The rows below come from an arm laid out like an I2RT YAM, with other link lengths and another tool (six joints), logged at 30 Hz.
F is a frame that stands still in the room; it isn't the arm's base.
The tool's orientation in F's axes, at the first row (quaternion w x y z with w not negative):
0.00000 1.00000 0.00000 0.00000
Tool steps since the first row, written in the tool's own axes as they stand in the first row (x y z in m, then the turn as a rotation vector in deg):
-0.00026 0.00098 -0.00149 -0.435 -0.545 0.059
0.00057 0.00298 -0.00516 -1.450 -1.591 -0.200
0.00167 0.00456 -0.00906 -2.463 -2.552 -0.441
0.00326 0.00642 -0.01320 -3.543 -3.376 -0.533
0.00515 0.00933 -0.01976 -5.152 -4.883 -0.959
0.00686 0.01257 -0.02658 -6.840 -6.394 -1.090
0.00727 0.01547 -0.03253 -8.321 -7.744 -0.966
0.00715 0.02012 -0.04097 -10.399 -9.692 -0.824
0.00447 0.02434 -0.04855 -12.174 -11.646 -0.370
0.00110 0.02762 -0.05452 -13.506 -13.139 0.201
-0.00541 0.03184 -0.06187 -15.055 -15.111 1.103
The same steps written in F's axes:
-0.00026 -0.00098 0.00149 -0.435 0.545 -0.059
0.00057 -0.00298 0.00516 -1.450 1.591 0.200
0.00167 -0.00456 0.00906 -2.463 2.552 0.441
0.00326 -0.00642 0.01320 -3.543 3.376 0.533
0.00515 -0.00933 0.01976 -5.152 4.883 0.959
0.00686 -0.01257 0.02658 -6.840 6.394 1.090
0.00727 -0.01547 0.03253 -8.321 7.744 0.966
0.00715 -0.02012 0.04097 -10.399 9.692 0.824
0.00447 -0.02434 0.04855 -12.174 11.646 0.370
0.00110 -0.02762 0.05452 -13.506 13.139 -0.201
-0.00541 -0.03184 0.06187 -15.055 15.111 -1.103

